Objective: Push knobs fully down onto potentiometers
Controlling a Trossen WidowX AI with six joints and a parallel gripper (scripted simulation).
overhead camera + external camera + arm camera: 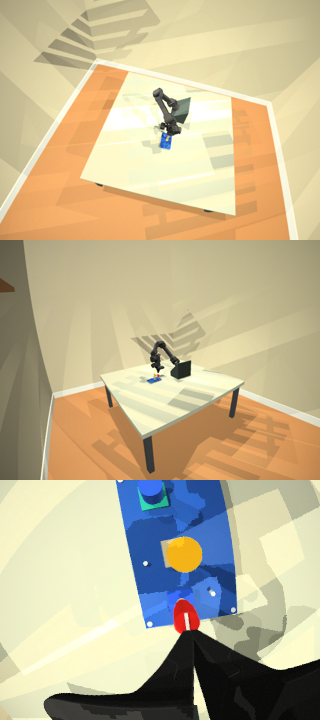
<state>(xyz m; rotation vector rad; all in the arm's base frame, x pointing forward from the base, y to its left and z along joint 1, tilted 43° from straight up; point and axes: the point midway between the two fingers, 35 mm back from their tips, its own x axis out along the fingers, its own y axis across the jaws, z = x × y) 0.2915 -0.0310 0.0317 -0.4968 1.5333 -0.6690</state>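
Right now my gripper tip is 3 cm above the red knob. From my gripper tip the other things lie so: yellow knob 5 cm ahead, 2 cm below.
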